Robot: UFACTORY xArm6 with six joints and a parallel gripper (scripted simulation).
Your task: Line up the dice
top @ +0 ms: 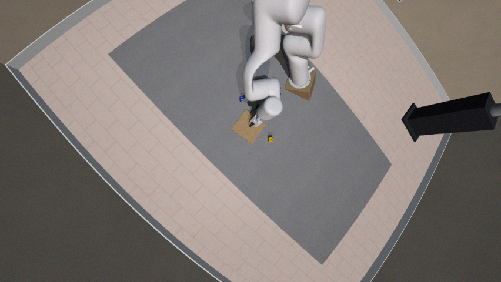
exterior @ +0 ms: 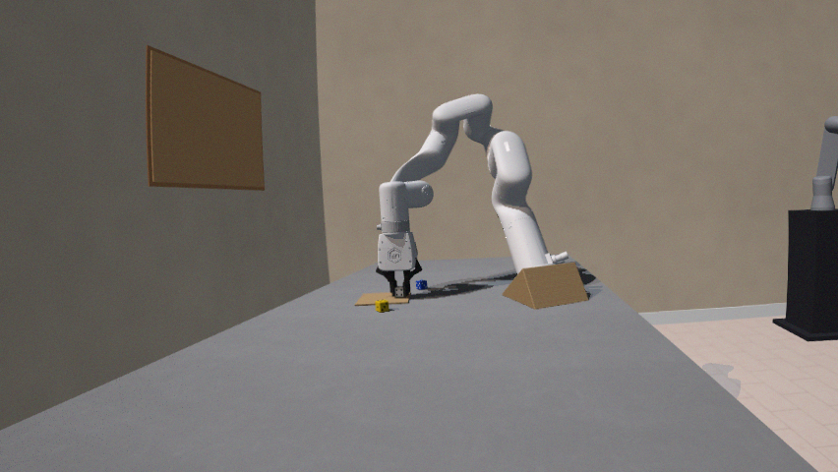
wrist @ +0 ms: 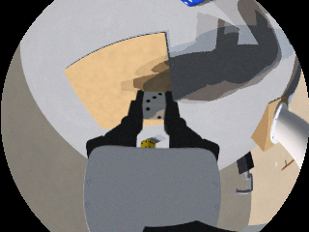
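The white die lies 1 cm below my hand. Also, from my hand: yellow die: 13 cm to the left, 2 cm below; blue die: 14 cm to the right, 2 cm below, 2 cm behind; tan mat: 5 cm ahead, 3 cm below.
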